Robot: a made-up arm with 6 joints.
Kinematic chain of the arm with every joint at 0, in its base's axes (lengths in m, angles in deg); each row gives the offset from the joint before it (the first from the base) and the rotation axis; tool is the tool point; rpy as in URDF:
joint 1: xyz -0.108 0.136 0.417 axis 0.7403 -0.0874 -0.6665
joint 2: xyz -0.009 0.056 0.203 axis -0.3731 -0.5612 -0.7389
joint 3: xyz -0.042 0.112 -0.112 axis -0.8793 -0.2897 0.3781
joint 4: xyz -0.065 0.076 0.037 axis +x
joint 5: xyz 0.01 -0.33 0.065 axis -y
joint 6: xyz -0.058 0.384 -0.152 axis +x
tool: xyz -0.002 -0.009 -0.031 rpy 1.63 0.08 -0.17
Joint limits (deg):
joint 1: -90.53..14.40
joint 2: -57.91..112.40
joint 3: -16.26..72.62
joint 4: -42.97..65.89
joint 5: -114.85..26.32
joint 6: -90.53..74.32
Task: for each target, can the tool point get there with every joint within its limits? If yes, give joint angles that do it. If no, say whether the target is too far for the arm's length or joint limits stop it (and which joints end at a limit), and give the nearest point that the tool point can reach.
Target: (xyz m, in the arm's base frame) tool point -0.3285 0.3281 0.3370
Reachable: yes | joints -17.26 35.52 47.71 56.55 -63.15 -25.39
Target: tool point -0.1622 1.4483 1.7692
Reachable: no: too far | nearest point -0.2551 0.5062 0.7867 | short by 1.364 m
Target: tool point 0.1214 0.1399 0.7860
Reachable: no: joint limits stop it (at a limit: joint 1, joint 2, joint 3, joint 4, joint 5, joint 6) | nearest point 0.1891 0.1369 0.6650 | short by 0.139 m
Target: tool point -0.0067 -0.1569 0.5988
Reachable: no: joint limits stop it (at a limit: joint 2, joint 3, joint 5) | nearest point -0.0065 -0.0445 0.4893 | short by 0.157 m
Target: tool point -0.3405 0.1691 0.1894
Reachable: yes | joints -68.70 36.44 5.56 -7.34 -32.14 45.31
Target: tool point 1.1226 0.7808 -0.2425
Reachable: no: too far | nearest point 0.2140 0.3724 0.2828 | short by 1.126 m
